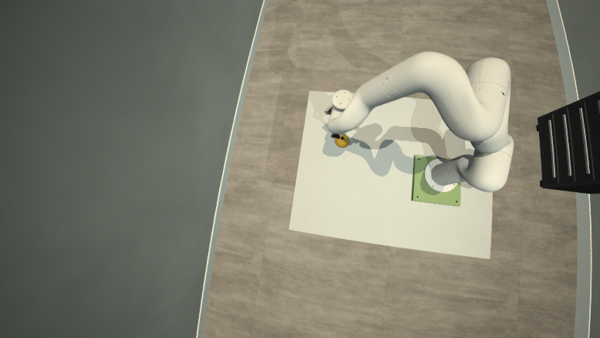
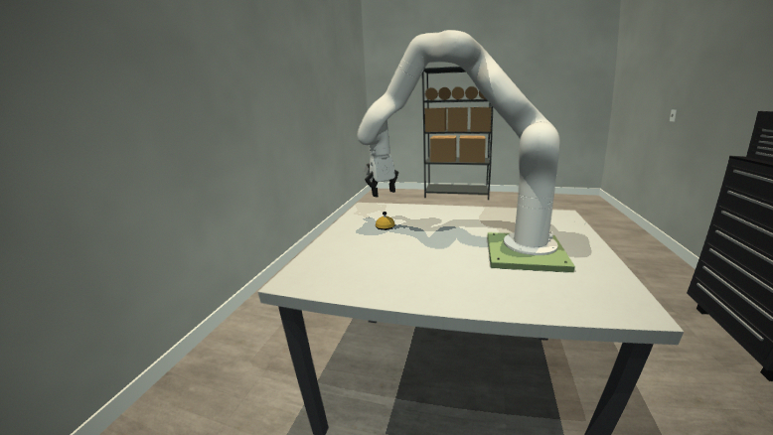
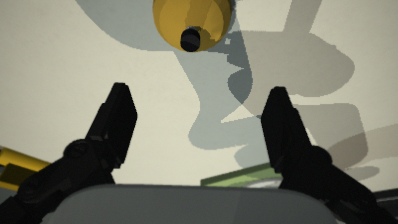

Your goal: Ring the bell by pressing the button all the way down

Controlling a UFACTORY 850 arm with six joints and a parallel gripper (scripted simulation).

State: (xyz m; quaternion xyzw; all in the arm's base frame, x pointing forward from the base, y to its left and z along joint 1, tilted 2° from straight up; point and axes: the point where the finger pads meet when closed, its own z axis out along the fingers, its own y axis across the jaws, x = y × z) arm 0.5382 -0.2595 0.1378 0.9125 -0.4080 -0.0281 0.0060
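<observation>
Now: the button 1 cm to the left of my hand and 10 cm below it. From my hand the other things lie so: bell (1 cm to the left, 11 cm below).
</observation>
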